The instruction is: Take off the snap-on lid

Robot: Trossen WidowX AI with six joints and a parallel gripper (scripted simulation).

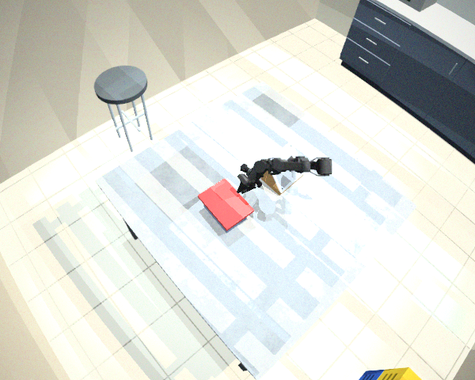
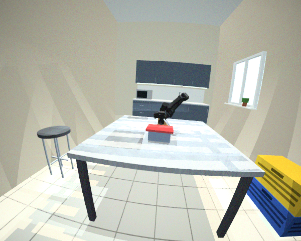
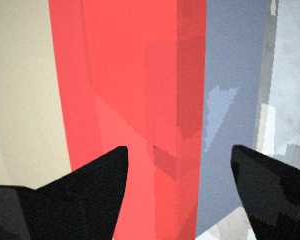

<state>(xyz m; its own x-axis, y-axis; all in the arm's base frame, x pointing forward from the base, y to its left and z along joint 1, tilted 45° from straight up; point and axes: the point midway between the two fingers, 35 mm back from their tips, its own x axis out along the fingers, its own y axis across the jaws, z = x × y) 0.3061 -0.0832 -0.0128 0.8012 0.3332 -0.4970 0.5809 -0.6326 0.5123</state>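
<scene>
Right now my gripper tip is 90 mm short of the red lid, 10 mm to the left of it and 10 mm above it. Also, from my gripper tip: grey-blue storage box 90 mm ahead, 10 mm to the right, 60 mm below.
</scene>
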